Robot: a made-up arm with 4 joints.
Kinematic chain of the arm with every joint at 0, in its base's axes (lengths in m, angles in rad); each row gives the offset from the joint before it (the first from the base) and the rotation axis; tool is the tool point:
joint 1: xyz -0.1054 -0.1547 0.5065 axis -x
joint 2: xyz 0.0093 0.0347 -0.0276 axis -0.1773 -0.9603 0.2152
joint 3: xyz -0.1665 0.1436 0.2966 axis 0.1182 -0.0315 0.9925
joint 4: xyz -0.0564 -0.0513 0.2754 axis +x
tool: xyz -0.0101 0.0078 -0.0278
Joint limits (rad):
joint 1: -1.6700..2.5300
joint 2: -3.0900..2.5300
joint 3: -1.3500..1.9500
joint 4: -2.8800..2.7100
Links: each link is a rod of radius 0.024 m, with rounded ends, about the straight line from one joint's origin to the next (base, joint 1, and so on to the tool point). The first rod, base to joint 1, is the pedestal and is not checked.
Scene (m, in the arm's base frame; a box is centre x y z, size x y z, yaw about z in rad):
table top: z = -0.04
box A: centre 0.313 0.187 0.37 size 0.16 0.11 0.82 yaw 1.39
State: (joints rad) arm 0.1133 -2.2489 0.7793 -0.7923
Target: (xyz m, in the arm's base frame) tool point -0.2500 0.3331 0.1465
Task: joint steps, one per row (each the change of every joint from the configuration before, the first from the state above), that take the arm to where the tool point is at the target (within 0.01 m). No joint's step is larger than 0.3 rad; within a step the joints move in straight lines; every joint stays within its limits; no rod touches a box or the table.
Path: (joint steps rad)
1: -0.0017 0.2730 -0.1463 -0.1042
2: -0.0017 0.2730 -0.1464 -0.1042
3: -0.0016 0.2730 -0.1463 -0.1042
4: -0.0017 0.2730 -0.1464 -0.1042
5: -0.0017 0.2730 -0.1463 -0.1043
6: 0.2598 0.1020 -0.1084 -0.0500
7: 0.2597 0.1021 -0.1084 -0.0501
8: 0.2598 0.1021 -0.1083 -0.0501
9: 0.2597 0.1020 -0.1084 -0.0501
10: 0.2598 0.1021 -0.1084 -0.0501
11: 0.2598 0.1020 -0.1084 -0.0501
12: 0.2597 0.1021 -0.1083 -0.0500

